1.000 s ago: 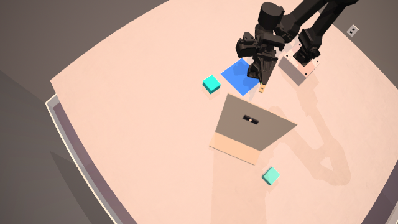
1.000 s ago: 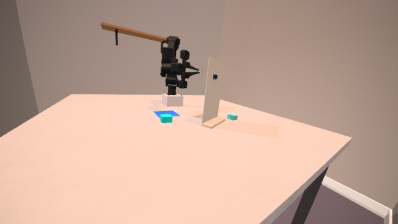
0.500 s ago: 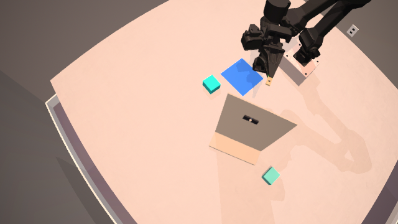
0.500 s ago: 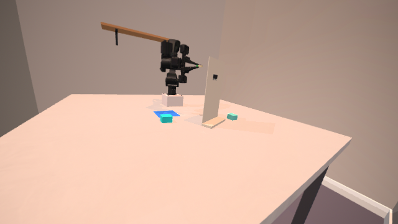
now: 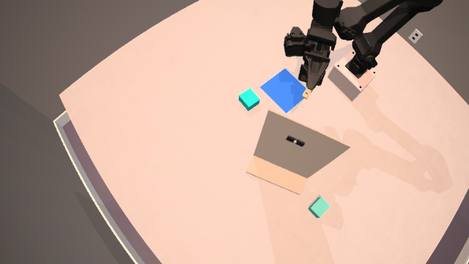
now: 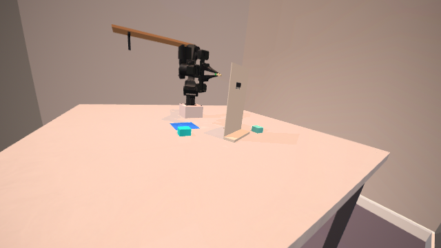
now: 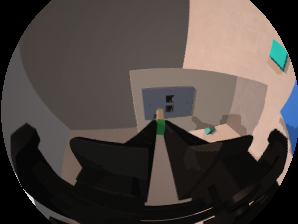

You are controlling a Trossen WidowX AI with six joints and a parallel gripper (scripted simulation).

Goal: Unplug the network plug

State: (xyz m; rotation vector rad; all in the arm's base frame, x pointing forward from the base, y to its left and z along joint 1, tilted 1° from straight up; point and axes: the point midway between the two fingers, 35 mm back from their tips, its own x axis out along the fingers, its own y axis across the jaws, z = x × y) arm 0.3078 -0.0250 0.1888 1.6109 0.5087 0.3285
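Right now my gripper tip is 26 cm above the blue marked square, 11 cm to the left of it and 11 cm past it. The rest, counted from my gripper tip: upright panel 13 cm below, 9 cm ahead, 6 cm to the left; then cyan block 25 cm below, 15 cm to the right, 1 cm ahead; then pale teal block 25 cm below, 23 cm to the left, 8 cm ahead.
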